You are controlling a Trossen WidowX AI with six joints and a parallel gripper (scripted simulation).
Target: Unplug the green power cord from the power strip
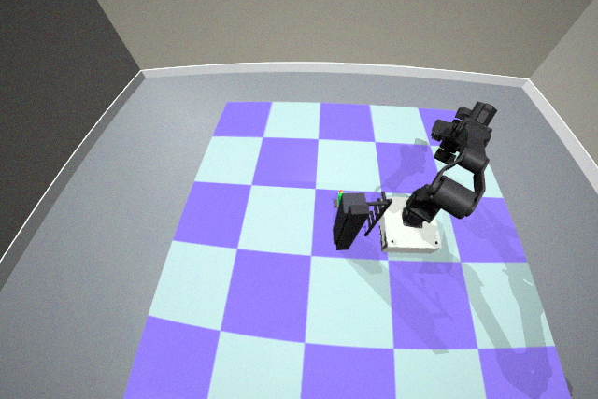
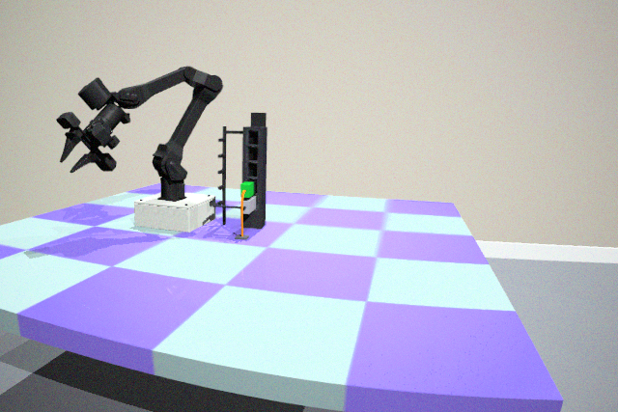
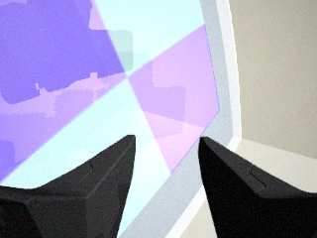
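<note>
Now: gripper tip 340 mm short of the green plug, 320 mm to the right of it and 60 mm above it.
</note>
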